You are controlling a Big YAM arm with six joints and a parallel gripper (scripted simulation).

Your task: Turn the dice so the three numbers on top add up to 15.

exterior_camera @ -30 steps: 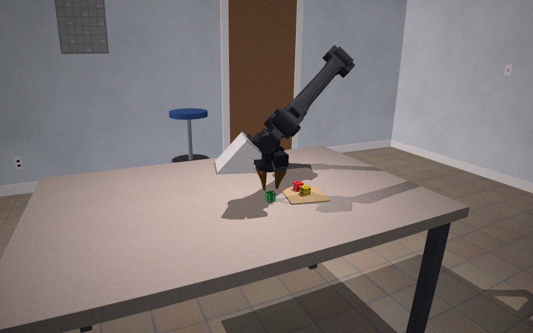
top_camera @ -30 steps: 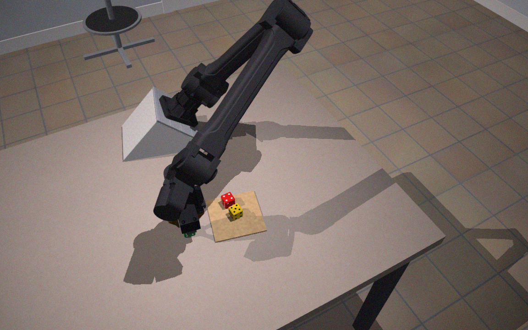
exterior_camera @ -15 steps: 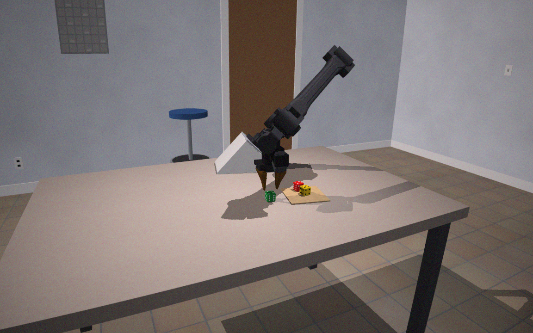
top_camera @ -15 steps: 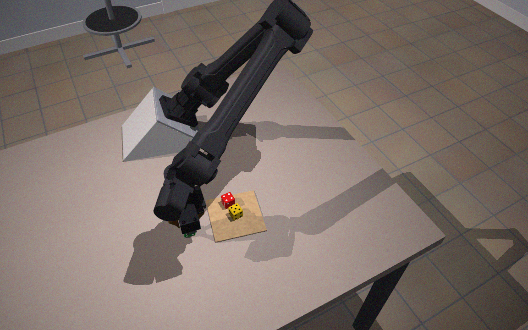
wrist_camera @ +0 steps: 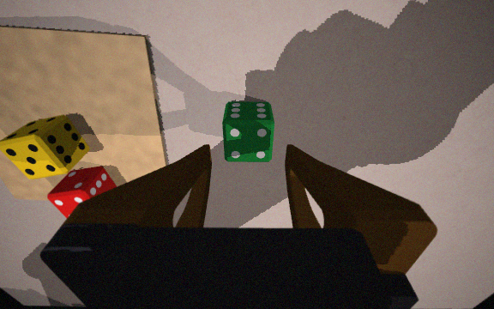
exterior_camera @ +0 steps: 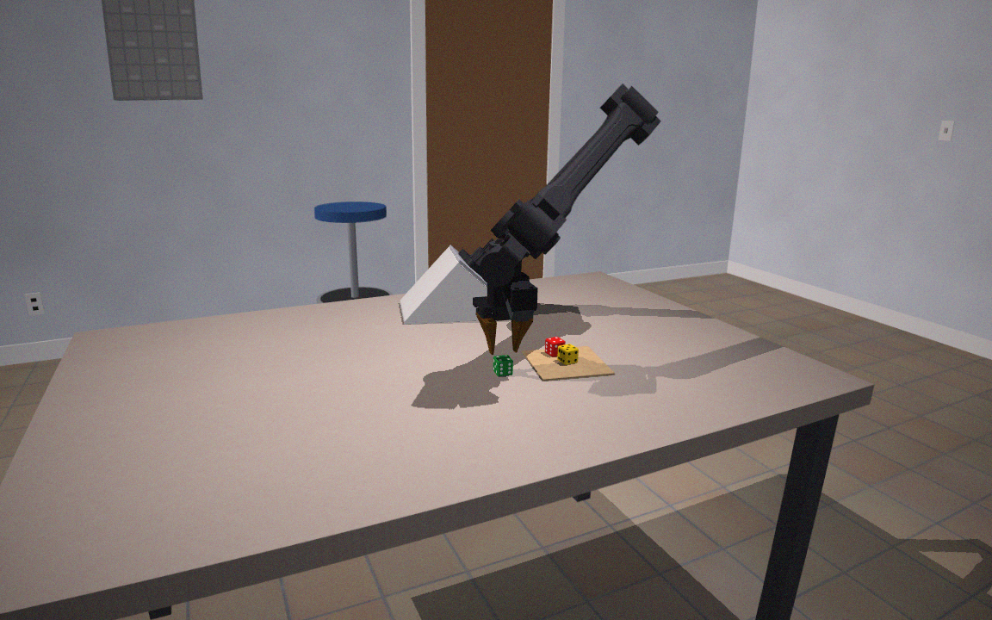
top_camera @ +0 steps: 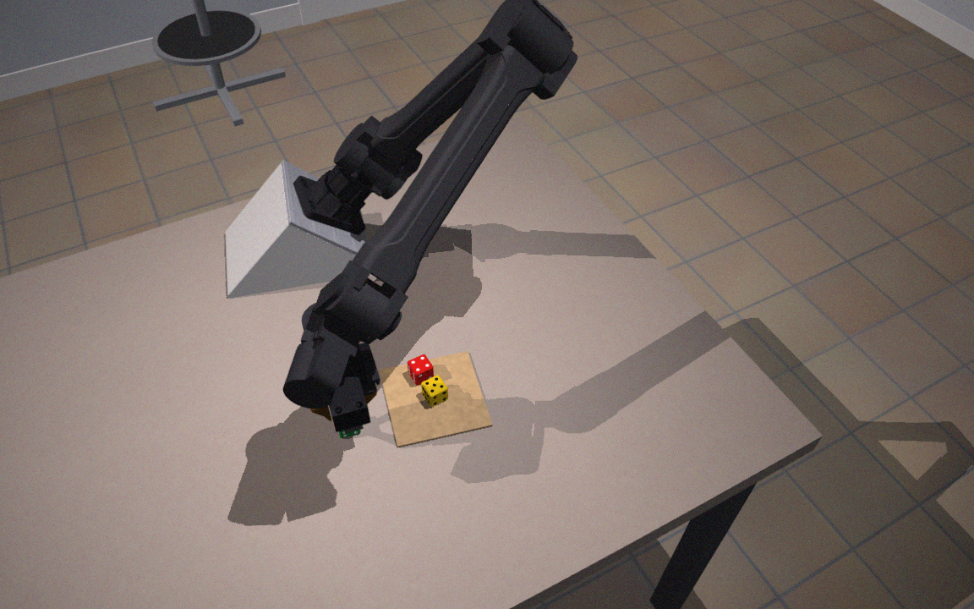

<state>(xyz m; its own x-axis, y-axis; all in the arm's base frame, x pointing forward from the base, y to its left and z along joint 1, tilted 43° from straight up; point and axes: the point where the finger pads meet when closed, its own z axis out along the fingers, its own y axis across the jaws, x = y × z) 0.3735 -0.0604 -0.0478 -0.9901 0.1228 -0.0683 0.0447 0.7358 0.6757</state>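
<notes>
Now: the green die 30 mm below my hand. Round my hand: yellow die: 130 mm to the left, 30 mm below; then tan mat: 130 mm to the left, 50 mm below; then red die: 50 mm behind, 130 mm to the left, 30 mm below.
</notes>
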